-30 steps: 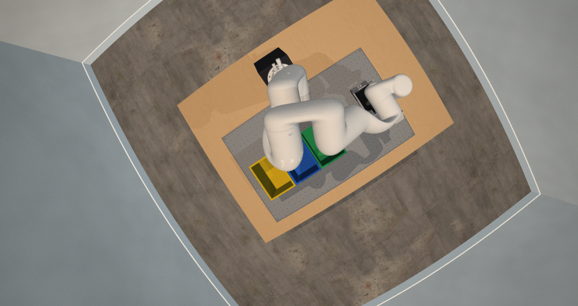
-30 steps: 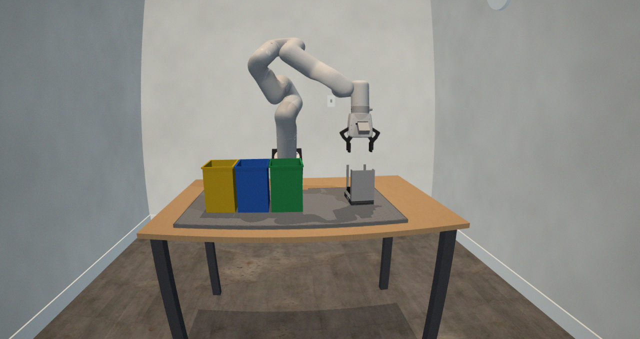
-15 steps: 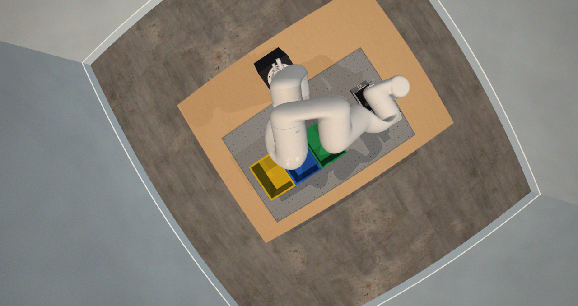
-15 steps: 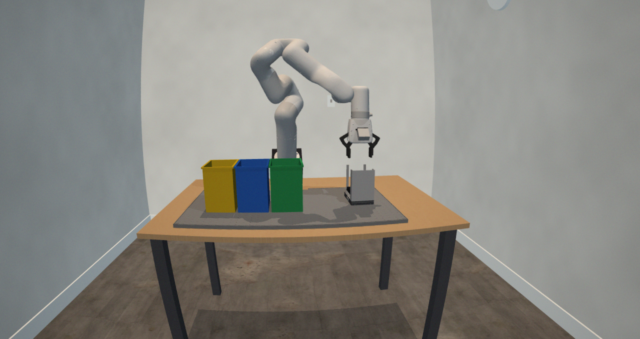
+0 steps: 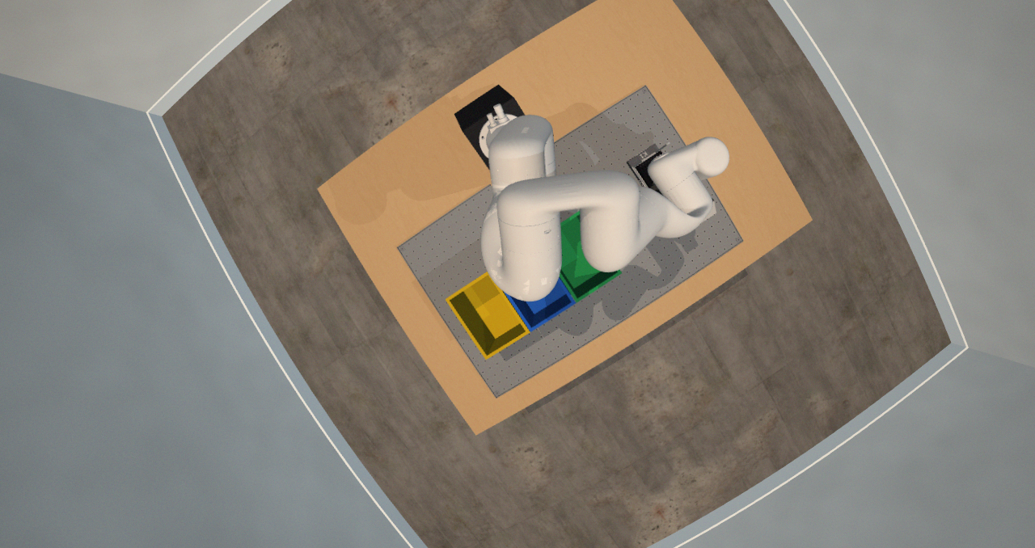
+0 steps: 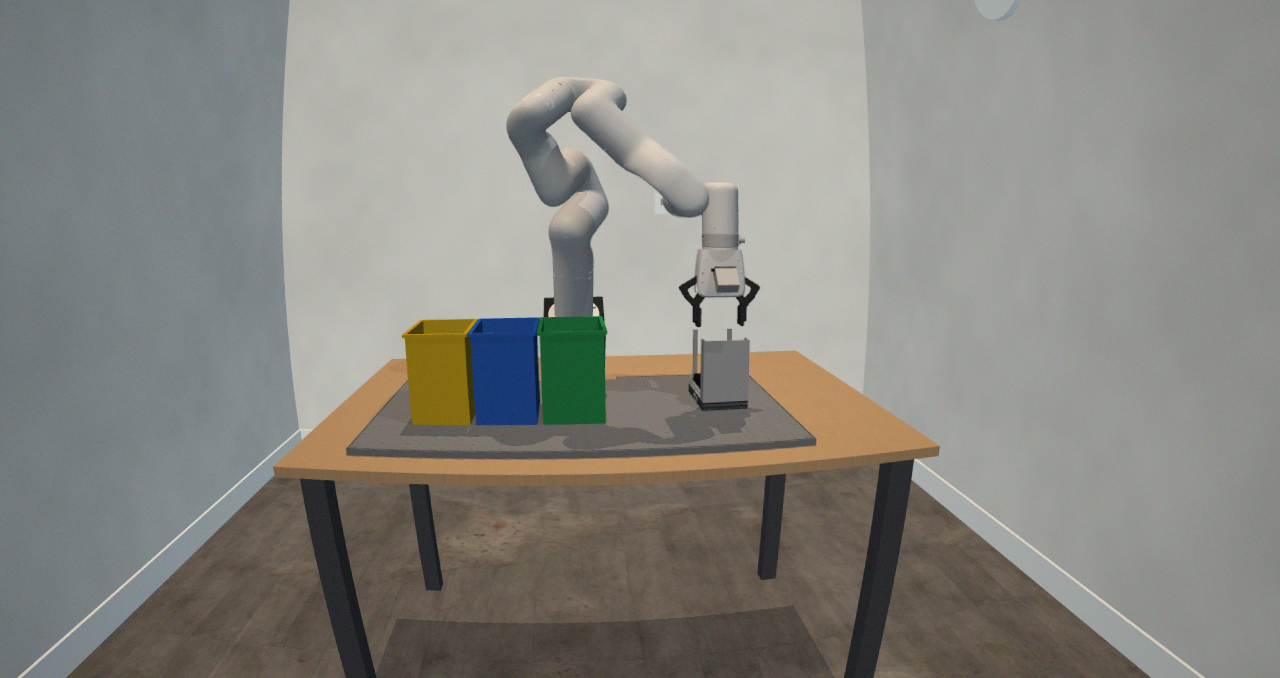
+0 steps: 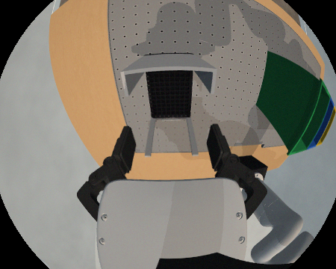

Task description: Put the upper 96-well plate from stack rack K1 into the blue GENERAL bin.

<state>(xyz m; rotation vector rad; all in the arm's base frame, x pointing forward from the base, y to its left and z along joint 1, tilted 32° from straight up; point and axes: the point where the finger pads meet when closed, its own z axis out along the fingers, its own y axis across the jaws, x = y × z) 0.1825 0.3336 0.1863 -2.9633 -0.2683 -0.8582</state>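
The black 96-well plate lies 130 mm below my hand. Also, from my hand: white plate: 140 mm below; green bin: 290 mm to the right, 100 mm ahead, 80 mm below; blue bin: 420 mm to the right, 130 mm ahead, 80 mm below.
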